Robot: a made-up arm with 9 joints. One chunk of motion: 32 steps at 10 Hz.
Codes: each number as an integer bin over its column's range. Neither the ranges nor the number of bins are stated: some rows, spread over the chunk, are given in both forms.
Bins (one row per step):
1: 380 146 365 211 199 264 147 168 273
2: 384 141 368 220 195 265 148 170 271
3: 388 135 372 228 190 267 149 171 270
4: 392 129 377 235 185 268 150 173 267
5: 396 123 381 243 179 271 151 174 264
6: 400 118 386 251 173 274 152 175 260
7: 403 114 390 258 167 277 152 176 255
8: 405 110 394 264 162 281 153 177 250
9: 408 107 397 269 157 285 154 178 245
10: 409 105 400 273 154 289 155 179 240
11: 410 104 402 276 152 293 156 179 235
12: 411 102 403 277 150 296 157 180 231
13: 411 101 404 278 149 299 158 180 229
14: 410 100 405 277 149 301 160 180 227
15: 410 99 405 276 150 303 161 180 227
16: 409 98 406 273 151 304 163 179 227
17: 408 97 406 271 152 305 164 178 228
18: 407 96 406 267 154 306 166 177 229
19: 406 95 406 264 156 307 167 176 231
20: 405 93 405 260 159 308 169 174 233
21: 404 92 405 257 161 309 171 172 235
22: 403 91 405 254 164 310 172 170 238
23: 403 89 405 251 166 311 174 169 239
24: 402 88 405 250 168 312 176 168 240
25: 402 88 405 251 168 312 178 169 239
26: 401 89 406 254 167 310 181 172 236
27: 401 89 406 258 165 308 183 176 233
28: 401 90 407 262 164 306 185 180 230
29: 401 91 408 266 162 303 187 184 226
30: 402 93 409 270 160 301 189 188 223
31: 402 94 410 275 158 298 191 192 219
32: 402 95 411 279 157 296 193 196 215
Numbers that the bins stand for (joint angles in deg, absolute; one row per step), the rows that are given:
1: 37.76 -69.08 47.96 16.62 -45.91 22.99 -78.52 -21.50 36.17
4: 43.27 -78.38 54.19 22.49 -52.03 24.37 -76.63 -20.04 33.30
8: 49.25 -88.78 63.02 29.58 -62.09 28.86 -74.73 -18.88 25.16
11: 51.55 -92.06 67.17 32.51 -66.46 33.00 -72.84 -18.29 17.97
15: 51.55 -94.80 68.73 32.51 -67.34 36.45 -69.68 -18.00 14.14
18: 50.17 -96.44 69.25 30.31 -65.59 37.49 -66.53 -18.88 15.10
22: 48.33 -99.18 68.73 27.13 -61.21 38.87 -62.74 -20.92 19.41
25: 47.87 -100.82 68.73 26.40 -59.46 39.56 -58.95 -21.21 19.89
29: 47.41 -99.18 70.29 30.07 -62.09 36.45 -53.27 -16.84 13.67
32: 47.87 -96.99 71.84 33.24 -64.27 34.04 -49.48 -13.34 8.40
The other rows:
2: 39.59 -71.82 49.52 18.82 -47.66 23.33 -77.89 -20.92 35.21
3: 41.43 -75.10 51.60 20.78 -49.84 24.02 -77.26 -20.63 34.73
5: 45.11 -81.67 56.27 24.44 -54.65 25.40 -75.99 -19.75 31.86
6: 46.95 -84.40 58.87 26.40 -57.28 26.44 -75.36 -19.46 29.94
7: 48.33 -86.59 60.94 28.11 -59.90 27.48 -75.36 -19.17 27.55
9: 50.63 -90.42 64.58 30.80 -64.27 30.24 -74.10 -18.58 22.76
10: 51.09 -91.52 66.13 31.78 -65.59 31.62 -73.47 -18.29 20.37
12: 52.01 -93.16 67.69 32.76 -67.34 34.04 -72.21 -18.00 16.06
13: 52.01 -93.70 68.21 33.00 -67.77 35.07 -71.58 -18.00 15.10
14: 51.55 -94.25 68.73 32.76 -67.77 35.76 -70.31 -18.00 14.14
16: 51.09 -95.35 69.25 31.78 -66.90 36.80 -68.42 -18.29 14.14
17: 50.63 -95.89 69.25 31.29 -66.46 37.15 -67.79 -18.58 14.62
19: 49.71 -96.99 69.25 29.58 -64.71 37.84 -65.89 -19.17 16.06
20: 49.25 -98.08 68.73 28.60 -63.40 38.18 -64.63 -19.75 17.02
21: 48.79 -98.63 68.73 27.87 -62.52 38.53 -63.37 -20.33 17.97
23: 48.33 -100.27 68.73 26.40 -60.34 39.22 -61.48 -21.21 19.89
24: 47.87 -100.82 68.73 26.16 -59.46 39.56 -60.21 -21.50 20.37
26: 47.41 -100.27 69.25 27.13 -59.90 38.87 -57.06 -20.33 18.45
27: 47.41 -100.27 69.25 28.11 -60.78 38.18 -55.79 -19.17 17.02
28: 47.41 -99.72 69.77 29.09 -61.21 37.49 -54.53 -18.00 15.58
30: 47.87 -98.08 70.81 31.04 -62.96 35.76 -52.01 -15.67 12.23
31: 47.87 -97.53 71.32 32.27 -63.84 34.73 -50.74 -14.50 10.31

